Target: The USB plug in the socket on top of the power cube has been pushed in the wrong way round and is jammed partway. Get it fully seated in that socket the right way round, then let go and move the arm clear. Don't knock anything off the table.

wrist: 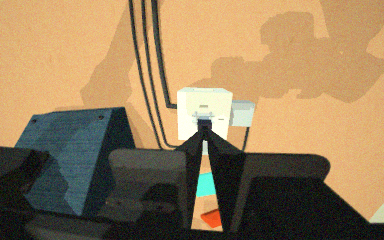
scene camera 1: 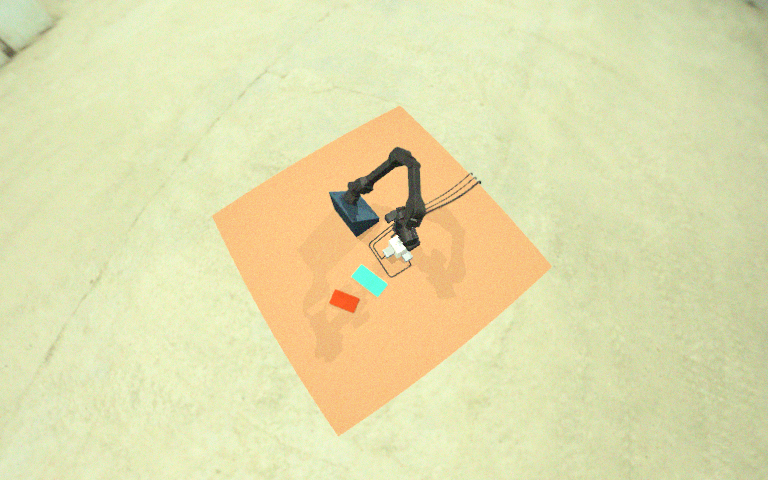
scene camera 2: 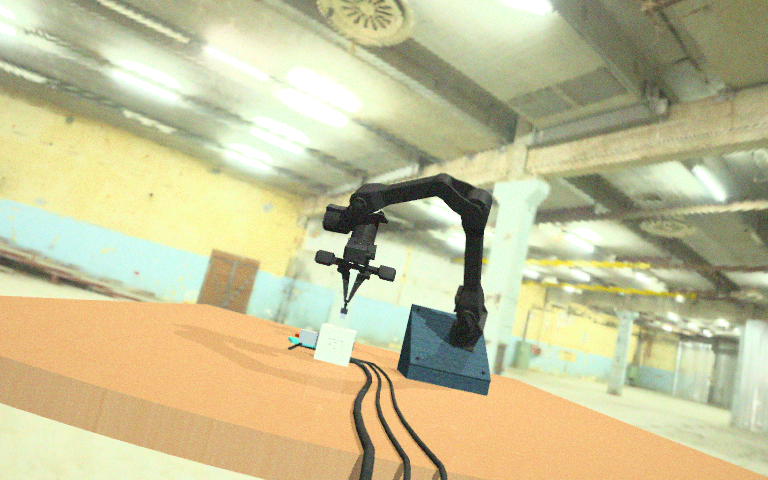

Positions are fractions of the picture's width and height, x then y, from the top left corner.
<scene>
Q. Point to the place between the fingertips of the gripper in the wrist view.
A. At 0.53, 0.56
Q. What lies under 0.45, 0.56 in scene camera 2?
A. The gripper.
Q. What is the gripper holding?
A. A dark USB plug.
</scene>
